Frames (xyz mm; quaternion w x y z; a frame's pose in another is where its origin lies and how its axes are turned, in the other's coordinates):
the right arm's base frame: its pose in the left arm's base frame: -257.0 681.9 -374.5 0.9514 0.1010 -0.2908 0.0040
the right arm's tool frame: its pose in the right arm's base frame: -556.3 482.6 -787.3 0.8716 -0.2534 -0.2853 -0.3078
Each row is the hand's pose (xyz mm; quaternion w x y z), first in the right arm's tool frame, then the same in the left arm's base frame.
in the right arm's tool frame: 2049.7 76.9 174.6 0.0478 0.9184 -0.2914 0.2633
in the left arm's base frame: 26.6 358.1 549.4 0.0533 0.4626 -0.5924 0.6575
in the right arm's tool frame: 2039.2 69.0 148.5 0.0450 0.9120 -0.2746 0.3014
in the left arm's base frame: 37.9 345.8 525.4 0.0739 0.4455 -0.5731 0.6838
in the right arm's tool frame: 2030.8 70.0 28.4 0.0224 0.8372 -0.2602 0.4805
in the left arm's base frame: 122.8 292.9 458.5 0.1291 0.3061 -0.5103 0.7932
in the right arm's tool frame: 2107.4 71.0 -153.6 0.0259 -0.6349 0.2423 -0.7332
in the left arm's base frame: 269.4 163.8 429.7 0.1870 0.0347 -0.3775 0.9063
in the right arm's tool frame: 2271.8 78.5 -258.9 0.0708 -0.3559 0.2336 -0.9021
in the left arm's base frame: 383.2 28.4 512.8 0.2054 -0.2584 -0.2287 0.9158
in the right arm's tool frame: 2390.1 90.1 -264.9 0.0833 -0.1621 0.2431 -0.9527
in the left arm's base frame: 419.3 -30.9 609.5 0.1988 -0.4362 -0.1508 0.8646
